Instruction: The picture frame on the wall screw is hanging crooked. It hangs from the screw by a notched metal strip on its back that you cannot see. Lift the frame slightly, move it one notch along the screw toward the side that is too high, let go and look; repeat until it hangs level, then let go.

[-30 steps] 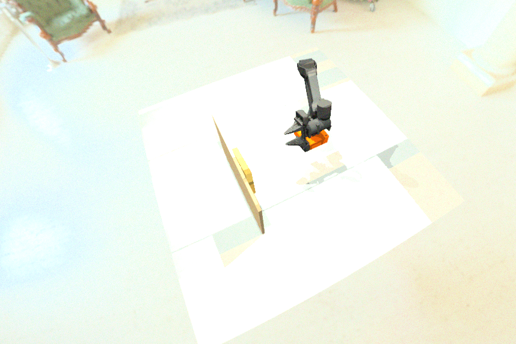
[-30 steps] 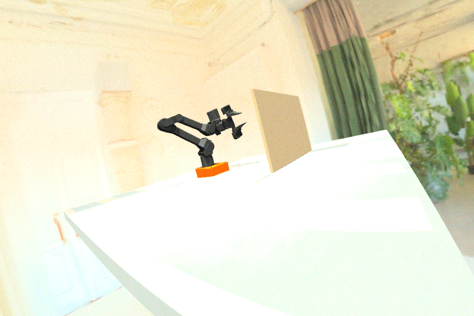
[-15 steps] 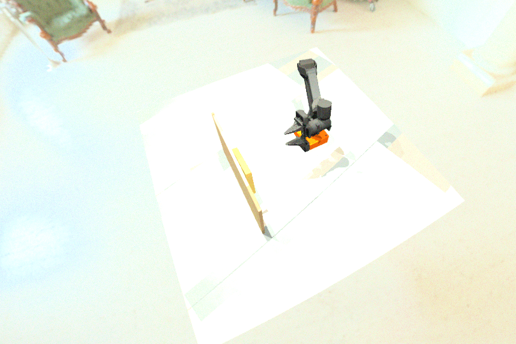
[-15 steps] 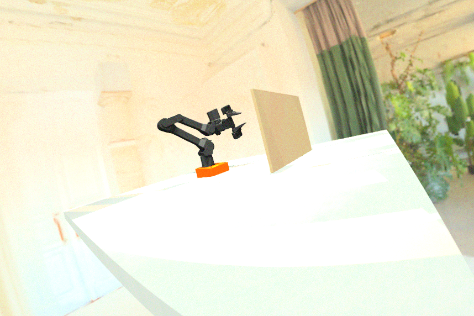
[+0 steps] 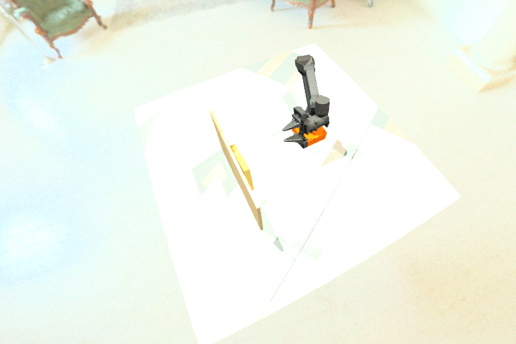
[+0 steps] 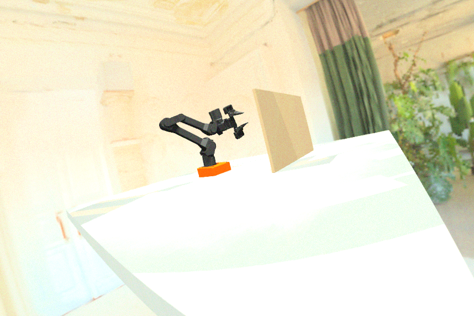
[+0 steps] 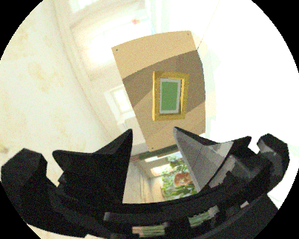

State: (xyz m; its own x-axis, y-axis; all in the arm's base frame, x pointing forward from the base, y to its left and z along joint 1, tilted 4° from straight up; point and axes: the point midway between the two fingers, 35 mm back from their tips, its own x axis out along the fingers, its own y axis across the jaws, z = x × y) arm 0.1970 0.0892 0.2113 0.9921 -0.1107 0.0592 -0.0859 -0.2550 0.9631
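The gold picture frame lies 20 cm ahead of my gripper tip, 9 cm below it and 2 cm to the right of it. The rest, counted from my gripper tip: tan wall panel (21 cm ahead, 10 cm below, 2 cm to the right).
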